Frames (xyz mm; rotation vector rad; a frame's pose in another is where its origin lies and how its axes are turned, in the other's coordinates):
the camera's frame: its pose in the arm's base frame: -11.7 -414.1 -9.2 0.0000 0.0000 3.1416
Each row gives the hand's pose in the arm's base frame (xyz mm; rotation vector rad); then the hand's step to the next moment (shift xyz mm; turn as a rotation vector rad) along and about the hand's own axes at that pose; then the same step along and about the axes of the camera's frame.
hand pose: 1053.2 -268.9 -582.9 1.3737 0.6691 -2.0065
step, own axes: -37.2 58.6 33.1 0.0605 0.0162 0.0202
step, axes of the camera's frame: -31.8 55.9 42.1 0.0177 0.0373 -0.0512
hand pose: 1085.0 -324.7 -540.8 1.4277 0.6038 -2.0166
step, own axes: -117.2 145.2 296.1 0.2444 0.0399 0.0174
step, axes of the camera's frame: 71.5 276.6 202.1 0.0456 0.0900 -0.2268
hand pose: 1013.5 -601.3 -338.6 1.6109 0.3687 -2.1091
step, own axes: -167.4 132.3 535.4 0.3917 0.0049 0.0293
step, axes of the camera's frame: 345.0 334.6 318.2 0.1043 0.0942 -0.3668
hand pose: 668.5 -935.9 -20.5 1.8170 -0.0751 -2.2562
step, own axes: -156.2 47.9 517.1 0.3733 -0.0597 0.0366
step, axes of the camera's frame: 462.6 69.8 274.3 0.1178 0.0283 -0.3600
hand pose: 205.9 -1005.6 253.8 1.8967 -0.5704 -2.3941
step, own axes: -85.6 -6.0 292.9 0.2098 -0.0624 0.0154
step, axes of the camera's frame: 254.3 -103.7 133.1 0.0556 -0.0096 -0.2120
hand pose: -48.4 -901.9 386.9 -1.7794 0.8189 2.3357
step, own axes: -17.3 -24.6 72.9 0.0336 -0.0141 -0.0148
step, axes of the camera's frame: 48.3 -59.0 19.9 -0.0077 0.0030 -0.0385
